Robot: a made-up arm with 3 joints. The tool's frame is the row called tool. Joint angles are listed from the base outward. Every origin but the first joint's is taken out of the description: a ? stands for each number. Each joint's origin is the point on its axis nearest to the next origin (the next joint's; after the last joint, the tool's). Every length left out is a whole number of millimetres.
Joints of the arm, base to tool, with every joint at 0 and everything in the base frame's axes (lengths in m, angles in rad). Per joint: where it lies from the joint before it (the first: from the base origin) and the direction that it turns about. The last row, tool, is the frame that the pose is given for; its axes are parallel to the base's.
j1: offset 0 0.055 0.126 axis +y
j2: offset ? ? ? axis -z
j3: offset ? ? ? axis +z
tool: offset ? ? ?
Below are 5 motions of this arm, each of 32 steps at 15 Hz.
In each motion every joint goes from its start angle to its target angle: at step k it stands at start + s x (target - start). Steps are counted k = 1, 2, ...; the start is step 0. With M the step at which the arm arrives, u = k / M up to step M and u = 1 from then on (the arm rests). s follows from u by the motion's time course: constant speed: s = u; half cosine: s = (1 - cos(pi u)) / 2; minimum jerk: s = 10 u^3 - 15 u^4 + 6 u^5.
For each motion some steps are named. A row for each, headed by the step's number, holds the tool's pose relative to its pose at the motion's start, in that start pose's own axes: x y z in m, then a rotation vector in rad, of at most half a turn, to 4 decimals.
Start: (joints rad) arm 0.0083 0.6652 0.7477
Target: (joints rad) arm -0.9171 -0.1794 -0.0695
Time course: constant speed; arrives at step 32
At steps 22, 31, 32:
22: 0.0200 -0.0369 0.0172 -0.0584 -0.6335 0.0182
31: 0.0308 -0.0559 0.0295 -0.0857 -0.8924 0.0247
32: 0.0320 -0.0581 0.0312 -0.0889 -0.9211 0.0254

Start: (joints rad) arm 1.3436 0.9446 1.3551
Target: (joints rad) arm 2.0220 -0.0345 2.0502
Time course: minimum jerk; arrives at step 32
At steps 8, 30, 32:
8: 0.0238 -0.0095 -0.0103 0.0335 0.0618 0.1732
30: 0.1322 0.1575 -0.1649 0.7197 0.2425 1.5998
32: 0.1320 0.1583 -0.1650 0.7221 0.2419 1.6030

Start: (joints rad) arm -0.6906 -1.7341 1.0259
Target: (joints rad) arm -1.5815 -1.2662 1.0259
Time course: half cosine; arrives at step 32
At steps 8, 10, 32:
8: -0.0161 0.0046 0.0390 -0.0527 0.1194 -0.0684
10: -0.0224 0.0080 0.0599 -0.0832 0.1797 -0.1036
32: 0.0011 0.0819 0.2711 -0.5189 0.7337 -0.4363

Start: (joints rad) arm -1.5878 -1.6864 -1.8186
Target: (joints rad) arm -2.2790 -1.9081 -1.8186
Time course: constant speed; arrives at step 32
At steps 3, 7, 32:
3: 0.0110 -0.0012 0.0012 0.0079 -0.0643 0.0208
7: 0.0255 -0.0027 0.0044 0.0163 -0.1503 0.0484
32: 0.0988 -0.0093 0.0645 0.0148 -0.6924 0.2128

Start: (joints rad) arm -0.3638 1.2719 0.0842
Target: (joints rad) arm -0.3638 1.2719 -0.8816
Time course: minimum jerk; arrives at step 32
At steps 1, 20, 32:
1: -0.0001 0.0000 0.0000 0.0000 0.0000 -0.0003
20: -0.1124 0.1060 0.0000 0.0000 0.0000 -0.7000
32: -0.1319 0.1625 0.0000 0.0000 0.0000 -0.9658

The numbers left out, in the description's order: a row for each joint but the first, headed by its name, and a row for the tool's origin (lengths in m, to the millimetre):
j2: 0.141 0 -0.08
j3: -0.073 0.024 0
tool: -0.089 -0.207 0

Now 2 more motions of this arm.
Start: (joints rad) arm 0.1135 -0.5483 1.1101
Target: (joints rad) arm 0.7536 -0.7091 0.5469
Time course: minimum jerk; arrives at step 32
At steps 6, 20, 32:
6: -0.0044 0.0043 -0.0087 0.0311 -0.0024 -0.0196
20: -0.0591 0.0949 -0.1049 0.4648 0.0271 -0.2864
32: -0.0777 0.1434 -0.1271 0.6402 0.0730 -0.3885

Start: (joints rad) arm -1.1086 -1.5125 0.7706
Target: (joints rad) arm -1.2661 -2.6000 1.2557
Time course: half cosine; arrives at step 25
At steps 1, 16, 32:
1: 0.0010 -0.0007 0.0002 -0.0005 0.0004 0.0062
16: 0.1943 -0.0134 0.0233 -0.0348 0.1132 1.1199
32: 0.2478 0.0420 0.0203 -0.0126 0.1745 1.5691

